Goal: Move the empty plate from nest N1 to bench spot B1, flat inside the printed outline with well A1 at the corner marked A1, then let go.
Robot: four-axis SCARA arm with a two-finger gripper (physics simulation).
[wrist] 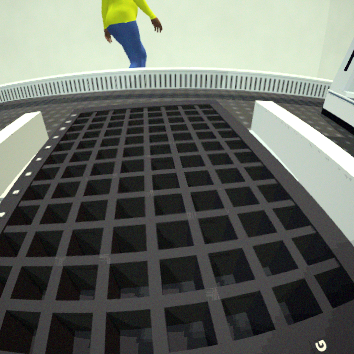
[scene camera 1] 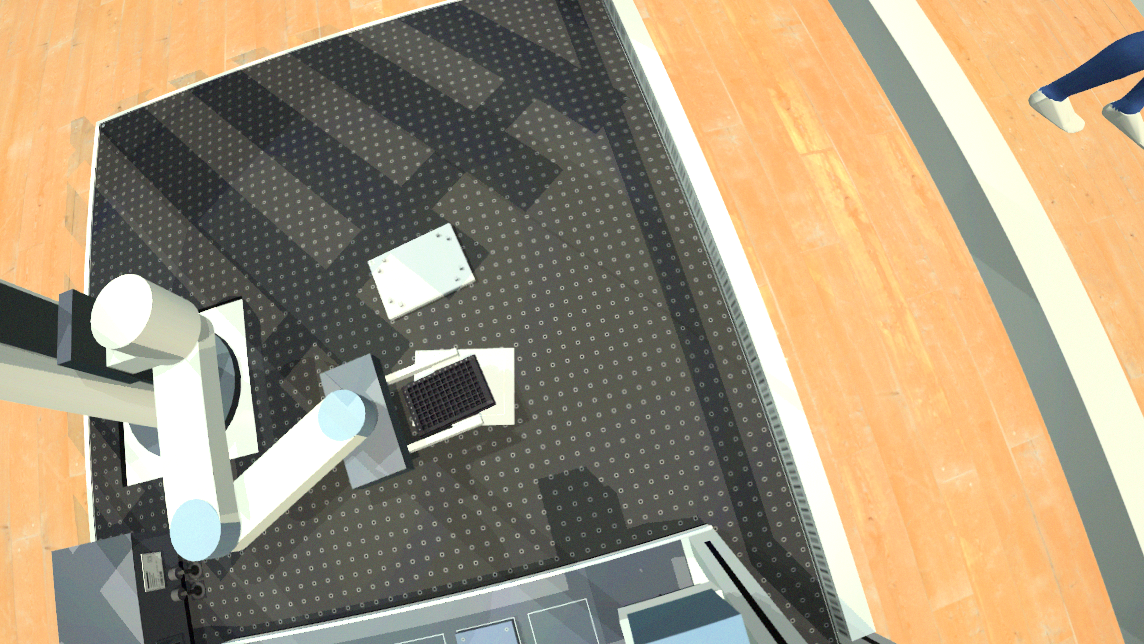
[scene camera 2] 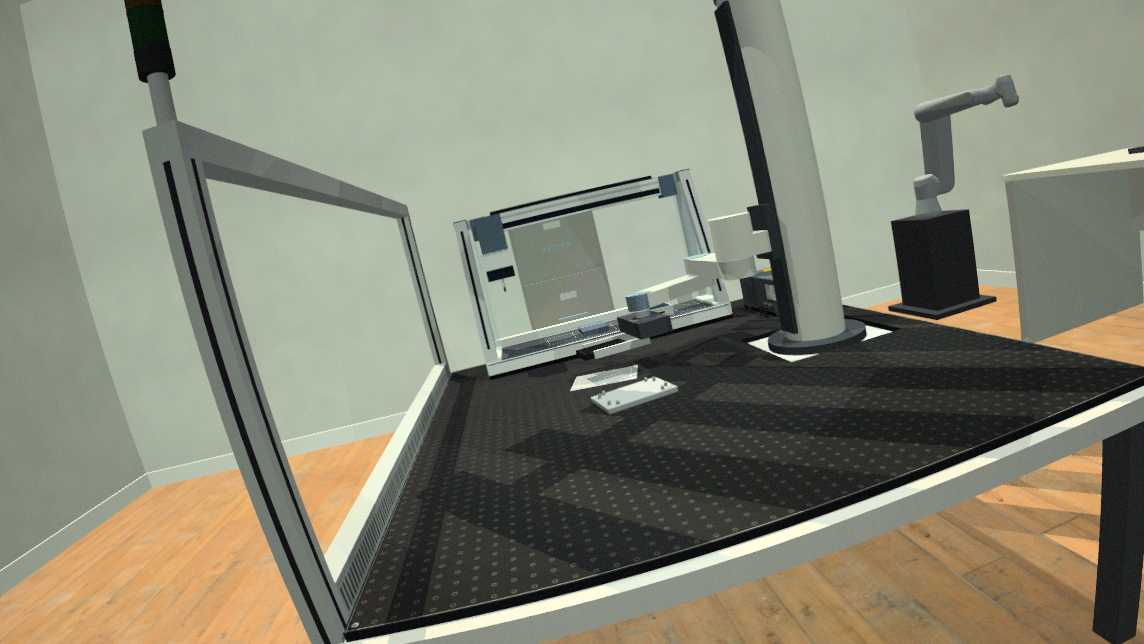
Labels:
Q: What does the gripper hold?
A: A plate.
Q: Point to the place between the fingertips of the gripper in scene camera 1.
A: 469,385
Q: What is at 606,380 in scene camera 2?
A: A white rectangle.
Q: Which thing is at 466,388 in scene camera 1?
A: A plate.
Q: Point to a plate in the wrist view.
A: At 169,219

